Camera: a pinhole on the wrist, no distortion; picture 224 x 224 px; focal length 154.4 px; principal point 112.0 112.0 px. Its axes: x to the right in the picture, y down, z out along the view. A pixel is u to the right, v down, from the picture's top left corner.
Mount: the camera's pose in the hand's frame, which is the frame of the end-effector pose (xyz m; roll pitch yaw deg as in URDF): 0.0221 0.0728 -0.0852 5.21 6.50 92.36
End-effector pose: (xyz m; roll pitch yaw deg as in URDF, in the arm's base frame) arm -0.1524 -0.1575 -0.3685 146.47 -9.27 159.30
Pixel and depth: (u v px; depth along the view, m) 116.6 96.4 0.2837
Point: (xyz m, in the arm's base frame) -0.1645 0.0630 -0.4517
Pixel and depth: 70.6 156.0 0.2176
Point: -0.1109 -0.0550 -0.4677
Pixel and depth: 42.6 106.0 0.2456
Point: -0.1965 -0.0478 -0.5030
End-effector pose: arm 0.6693 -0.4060 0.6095 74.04 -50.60 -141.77
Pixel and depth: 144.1 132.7 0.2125
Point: 0.7176 -0.2670 0.7246
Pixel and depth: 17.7 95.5 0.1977
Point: 0.5669 -0.3289 0.6668
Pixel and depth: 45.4 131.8 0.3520
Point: 0.5119 -0.1686 0.6463
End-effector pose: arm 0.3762 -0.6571 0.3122 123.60 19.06 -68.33
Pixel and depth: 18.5 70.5 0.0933
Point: 0.3750 -0.7221 0.3099
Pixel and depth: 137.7 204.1 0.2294
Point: 0.1616 -0.6546 0.3700
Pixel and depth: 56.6 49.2 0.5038
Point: 0.1409 -0.9392 -0.0283
